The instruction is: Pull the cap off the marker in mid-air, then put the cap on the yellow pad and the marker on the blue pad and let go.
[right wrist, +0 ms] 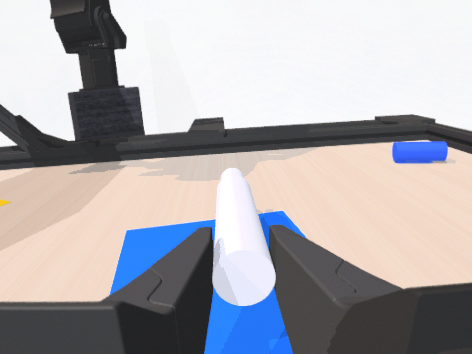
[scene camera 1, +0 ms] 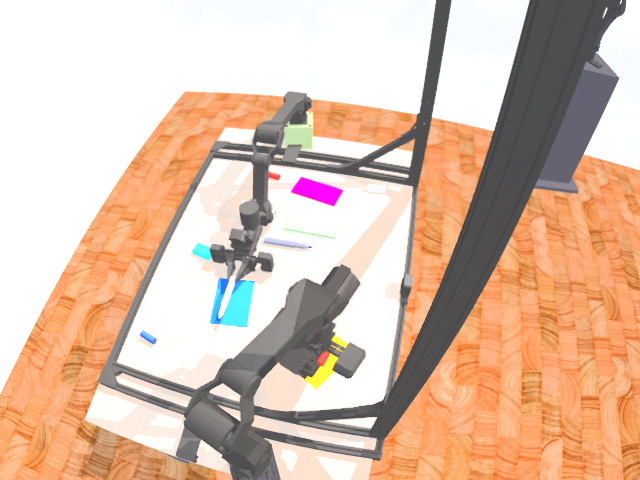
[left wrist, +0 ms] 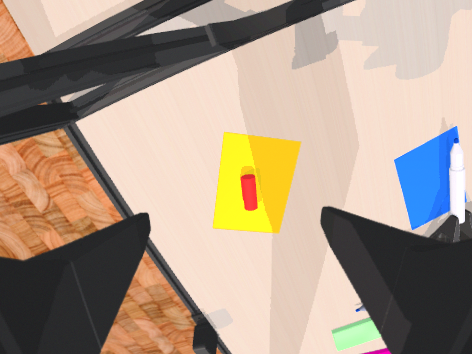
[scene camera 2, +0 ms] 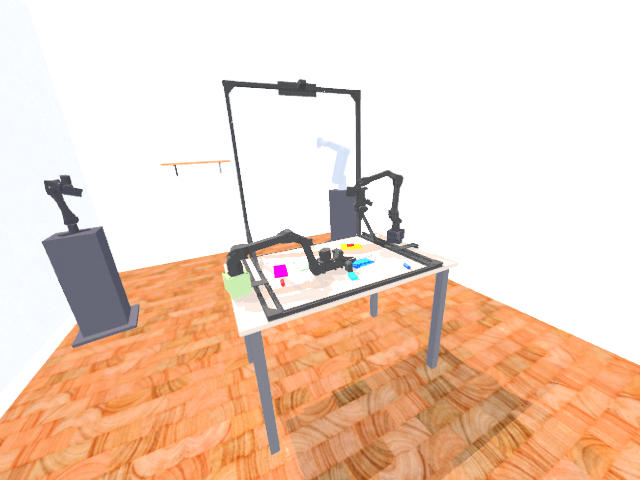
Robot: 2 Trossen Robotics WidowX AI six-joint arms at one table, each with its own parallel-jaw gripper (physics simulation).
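Places are measured from the left arm's base along level axes (x back, y right, z up), in metres.
Pixels of known places: left gripper, between the fingertips: (scene camera 1: 317,356) (left wrist: 236,218) (scene camera 2: 359,218); right gripper, between the fingertips: (right wrist: 240,239) (scene camera 1: 231,281) (left wrist: 460,213) (scene camera 2: 355,258); left arm's base, origin of its link: (right wrist: 101,89) (scene camera 1: 251,463) (scene camera 2: 395,229); right arm's base, origin of its link: (scene camera 1: 298,119) (scene camera 2: 235,273).
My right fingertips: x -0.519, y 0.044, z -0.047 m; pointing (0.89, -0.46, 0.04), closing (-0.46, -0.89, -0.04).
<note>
For each thing: its middle in the pictures, then the offset to it from my right fingertips. "*": a spot on its surface instead.
- yellow pad, a spot on its surface: (left wrist: 225,210) * dx +0.266, dy +0.236, dz -0.041 m
- white marker, middle of its body: (right wrist: 235,204) (left wrist: 457,181) (scene camera 1: 226,298) dx +0.047, dy -0.024, dz -0.008 m
- blue pad, middle of its body: (right wrist: 223,281) (left wrist: 433,182) (scene camera 1: 232,301) (scene camera 2: 360,262) dx +0.040, dy -0.011, dz -0.041 m
- blue cap, middle of its body: (right wrist: 419,152) (scene camera 1: 148,337) dx +0.110, dy -0.269, dz -0.031 m
- magenta pad, middle of its body: (scene camera 1: 317,191) (scene camera 2: 280,270) dx -0.304, dy +0.320, dz -0.037 m
- second red cap, middle of its body: (scene camera 1: 272,175) dx -0.408, dy +0.192, dz -0.031 m
- grey-blue pen, middle of its body: (scene camera 1: 287,243) dx -0.112, dy +0.181, dz -0.032 m
- cyan block, middle of its body: (scene camera 1: 203,251) dx -0.150, dy -0.073, dz -0.034 m
The red cap (scene camera 1: 323,358) (scene camera 2: 350,245) (left wrist: 249,192) lies on the yellow pad (scene camera 1: 318,377) (left wrist: 225,210). My left gripper (left wrist: 236,218) is open and empty, high above that pad, its fingers pointing down. My right gripper (scene camera 1: 232,279) (right wrist: 240,239) is shut on the white marker (scene camera 1: 226,299) (left wrist: 457,192), near its back end. The marker is uncapped, and its blue tip shows in the left wrist view. It is held low over the blue pad (scene camera 1: 240,310) (left wrist: 417,185) (right wrist: 155,250), pointing away from the right gripper. Whether it touches the pad I cannot tell.
A blue cap (scene camera 1: 147,337) (right wrist: 420,152) lies near the left corner in scene camera 1. A magenta pad (scene camera 1: 316,191), a second red cap (scene camera 1: 273,175), a grey-blue pen (scene camera 1: 286,242) and a cyan block (scene camera 1: 202,251) lie around the right arm. A dark frame borders the table.
</note>
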